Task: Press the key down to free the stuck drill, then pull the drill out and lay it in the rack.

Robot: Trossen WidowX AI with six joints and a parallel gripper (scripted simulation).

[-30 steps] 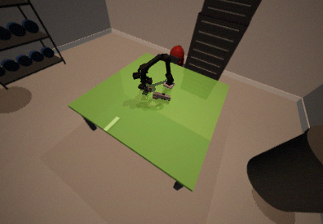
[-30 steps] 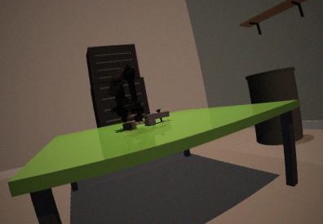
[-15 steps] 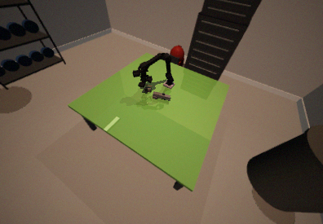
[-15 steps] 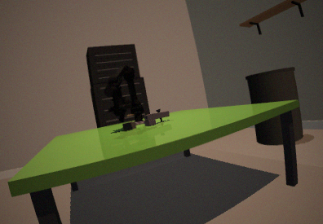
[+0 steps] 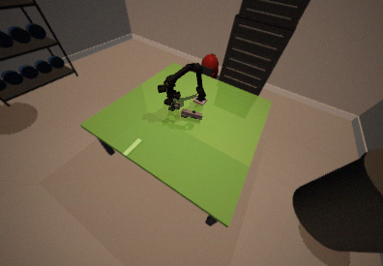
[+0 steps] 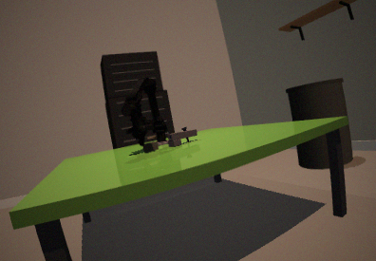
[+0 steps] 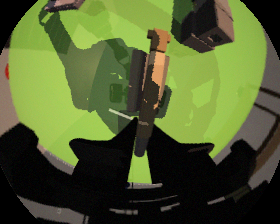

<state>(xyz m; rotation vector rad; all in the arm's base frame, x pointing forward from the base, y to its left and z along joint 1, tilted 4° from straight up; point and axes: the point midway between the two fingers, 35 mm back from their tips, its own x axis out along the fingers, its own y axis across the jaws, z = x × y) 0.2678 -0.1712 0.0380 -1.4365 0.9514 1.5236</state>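
Now: gripper tip 2 cm past the tan drill, 4 cm to the right of it and 3 cm below it. Round my gripper tip: grey block: 1 cm behind, 23 cm to the left.
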